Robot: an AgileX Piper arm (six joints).
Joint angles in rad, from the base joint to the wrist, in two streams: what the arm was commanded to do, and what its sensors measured. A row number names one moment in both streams.
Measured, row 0: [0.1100, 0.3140, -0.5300, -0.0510, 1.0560, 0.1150]
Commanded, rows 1 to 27: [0.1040, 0.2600, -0.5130, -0.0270, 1.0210, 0.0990]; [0.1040, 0.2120, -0.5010, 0.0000, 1.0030, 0.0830]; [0.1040, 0.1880, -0.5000, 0.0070, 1.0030, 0.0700]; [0.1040, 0.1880, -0.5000, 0.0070, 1.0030, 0.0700]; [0.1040, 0.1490, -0.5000, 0.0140, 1.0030, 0.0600]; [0.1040, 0.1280, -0.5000, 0.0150, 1.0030, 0.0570]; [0.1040, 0.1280, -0.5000, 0.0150, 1.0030, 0.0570]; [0.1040, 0.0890, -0.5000, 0.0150, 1.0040, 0.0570]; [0.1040, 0.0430, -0.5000, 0.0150, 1.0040, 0.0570]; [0.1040, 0.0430, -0.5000, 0.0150, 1.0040, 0.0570]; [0.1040, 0.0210, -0.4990, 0.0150, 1.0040, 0.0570]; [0.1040, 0.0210, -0.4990, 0.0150, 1.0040, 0.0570]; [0.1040, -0.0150, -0.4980, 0.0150, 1.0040, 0.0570]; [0.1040, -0.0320, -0.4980, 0.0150, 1.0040, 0.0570]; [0.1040, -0.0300, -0.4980, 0.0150, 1.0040, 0.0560]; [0.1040, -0.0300, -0.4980, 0.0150, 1.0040, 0.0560]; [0.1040, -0.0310, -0.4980, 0.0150, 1.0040, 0.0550]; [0.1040, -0.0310, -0.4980, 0.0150, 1.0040, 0.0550]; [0.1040, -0.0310, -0.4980, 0.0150, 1.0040, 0.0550]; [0.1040, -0.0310, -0.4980, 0.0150, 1.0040, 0.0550]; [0.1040, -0.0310, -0.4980, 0.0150, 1.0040, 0.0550]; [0.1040, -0.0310, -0.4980, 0.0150, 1.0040, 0.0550]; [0.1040, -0.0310, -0.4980, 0.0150, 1.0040, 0.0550]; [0.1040, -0.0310, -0.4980, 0.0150, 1.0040, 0.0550]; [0.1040, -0.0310, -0.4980, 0.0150, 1.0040, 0.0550]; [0.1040, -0.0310, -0.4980, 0.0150, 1.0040, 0.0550]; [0.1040, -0.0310, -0.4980, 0.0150, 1.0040, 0.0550]
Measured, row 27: [0.1100, -0.0030, -0.5000, 0.0080, 1.0180, 0.0710]
